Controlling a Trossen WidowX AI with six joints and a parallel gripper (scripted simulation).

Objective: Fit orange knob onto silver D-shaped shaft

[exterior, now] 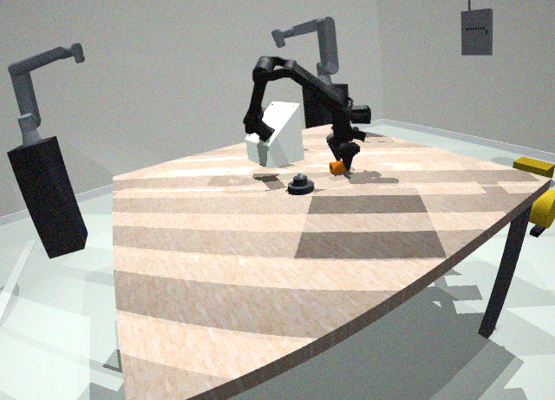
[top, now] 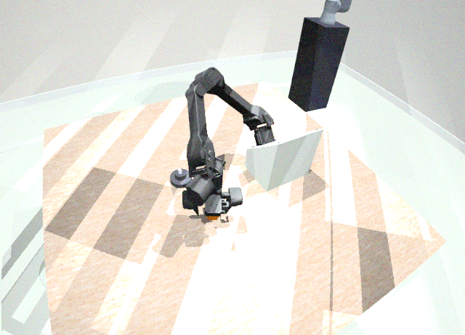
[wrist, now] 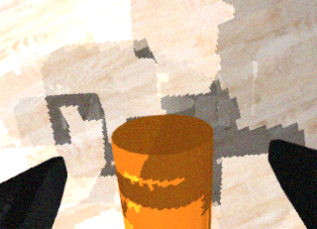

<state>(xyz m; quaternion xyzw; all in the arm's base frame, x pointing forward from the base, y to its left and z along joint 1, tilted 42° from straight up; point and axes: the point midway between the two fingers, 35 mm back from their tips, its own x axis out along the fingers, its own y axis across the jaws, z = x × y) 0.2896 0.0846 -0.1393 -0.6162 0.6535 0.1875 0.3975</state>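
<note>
Now: the round pedestal 50 mm ahead of my gripper tip, 200 mm to the right of it and 10 mm above it. From my gripper tip the other things lie so: orange knob right at my gripper tip.
</note>
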